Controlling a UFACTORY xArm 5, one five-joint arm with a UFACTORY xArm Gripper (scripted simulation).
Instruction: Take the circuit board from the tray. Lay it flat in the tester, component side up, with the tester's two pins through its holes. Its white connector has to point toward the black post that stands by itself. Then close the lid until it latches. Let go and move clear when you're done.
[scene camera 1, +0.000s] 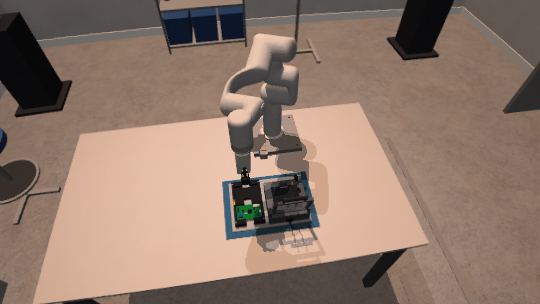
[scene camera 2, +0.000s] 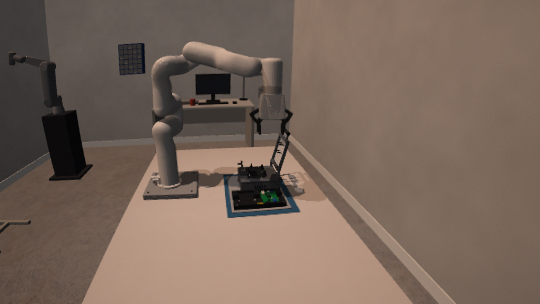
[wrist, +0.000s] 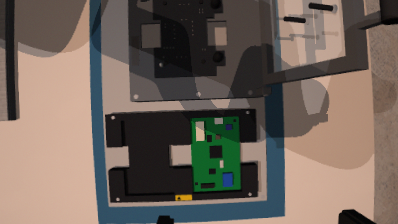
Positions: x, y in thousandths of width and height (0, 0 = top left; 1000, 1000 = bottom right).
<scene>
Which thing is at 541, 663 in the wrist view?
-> A green circuit board.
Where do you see my gripper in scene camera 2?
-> At 501, 439
</scene>
